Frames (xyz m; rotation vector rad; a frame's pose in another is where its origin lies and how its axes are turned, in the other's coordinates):
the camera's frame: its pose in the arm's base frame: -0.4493 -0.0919 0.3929 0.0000 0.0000 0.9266
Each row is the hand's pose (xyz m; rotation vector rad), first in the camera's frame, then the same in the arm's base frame.
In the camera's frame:
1: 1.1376 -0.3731 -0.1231 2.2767 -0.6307 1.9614
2: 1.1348 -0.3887 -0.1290 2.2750 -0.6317 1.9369
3: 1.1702 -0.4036 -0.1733 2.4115 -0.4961 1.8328
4: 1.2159 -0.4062 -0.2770 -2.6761 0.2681 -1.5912
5: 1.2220 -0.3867 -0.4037 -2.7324 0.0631 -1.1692
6: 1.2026 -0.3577 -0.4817 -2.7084 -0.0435 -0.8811
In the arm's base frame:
1: 0.5322 0.5936 0.2698 -2.0509 -0.4009 -1.5952
2: 0.5430 0.5820 0.2639 -2.0706 -0.4035 -1.6017
3: 0.5762 0.6014 0.2196 -2.1262 -0.5665 -1.5097
4: 0.6057 0.6364 0.1159 -2.2073 -0.8395 -1.2397
5: 0.5938 0.6530 -0.0108 -2.2558 -1.0626 -0.8517
6: 0.5589 0.6549 -0.0888 -2.2525 -1.1708 -0.5626

